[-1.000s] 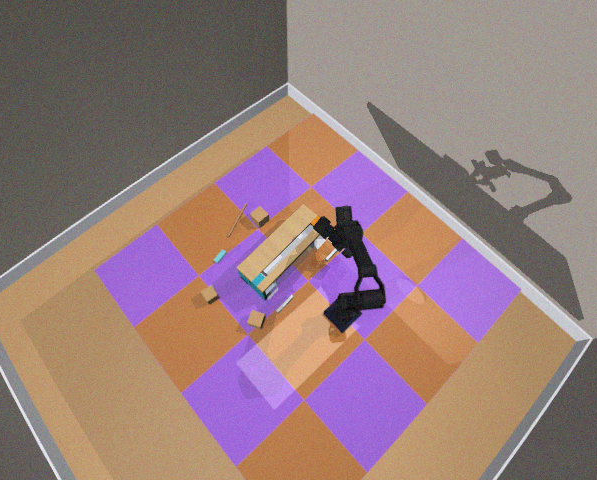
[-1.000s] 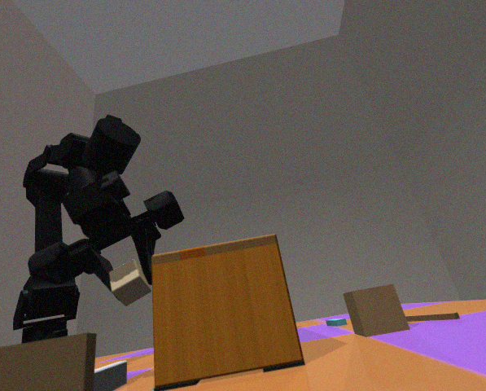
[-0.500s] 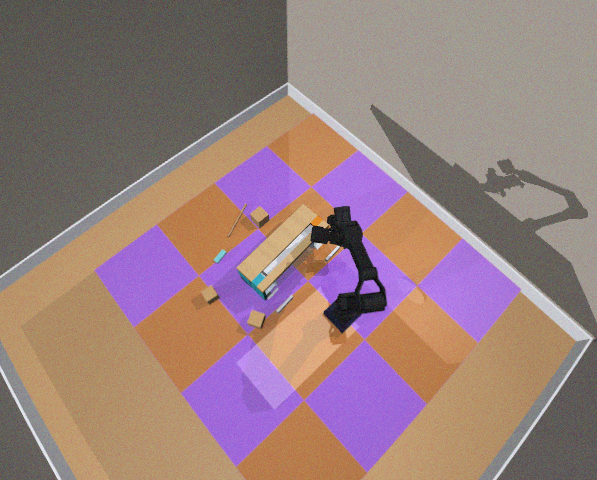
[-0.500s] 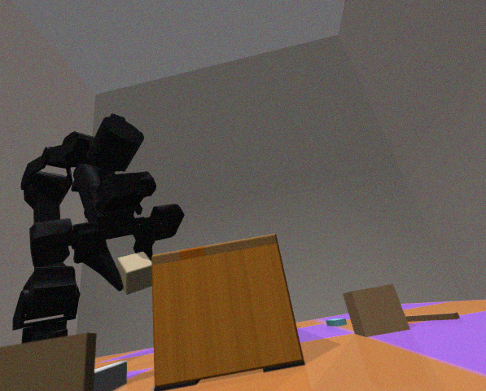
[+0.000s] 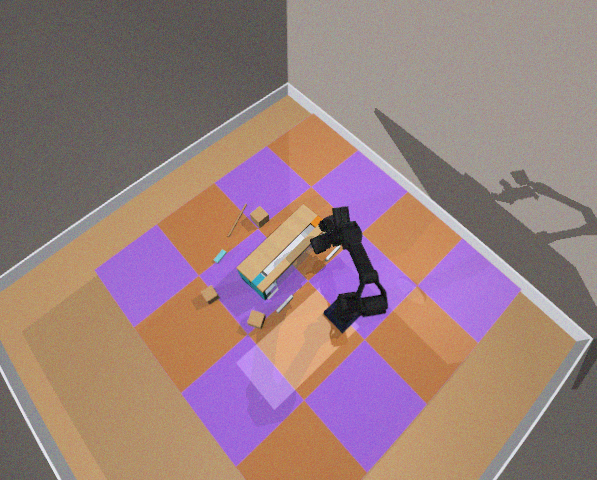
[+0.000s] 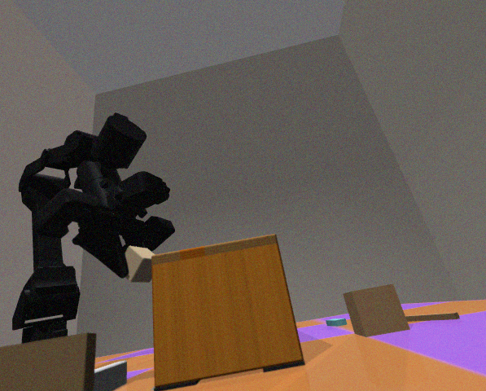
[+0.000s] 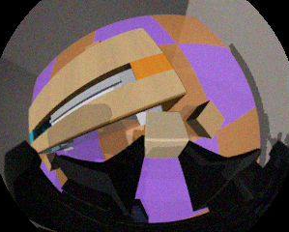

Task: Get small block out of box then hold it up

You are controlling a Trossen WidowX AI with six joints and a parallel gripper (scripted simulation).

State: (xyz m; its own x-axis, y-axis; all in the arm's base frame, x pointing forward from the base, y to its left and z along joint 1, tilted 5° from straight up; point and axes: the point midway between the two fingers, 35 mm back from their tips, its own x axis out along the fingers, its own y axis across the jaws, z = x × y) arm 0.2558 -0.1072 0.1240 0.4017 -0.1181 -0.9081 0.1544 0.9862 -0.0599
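Now: the pale block 10 mm above my gripper tip. The rest, counted from my gripper tip: thin wooden stick 340 mm ahead, 240 mm to the left, 110 mm below; teal piece 230 mm ahead, 390 mm to the left, 110 mm below; clear-fronted wooden box 30 mm ahead, 160 mm to the left, 60 mm below.
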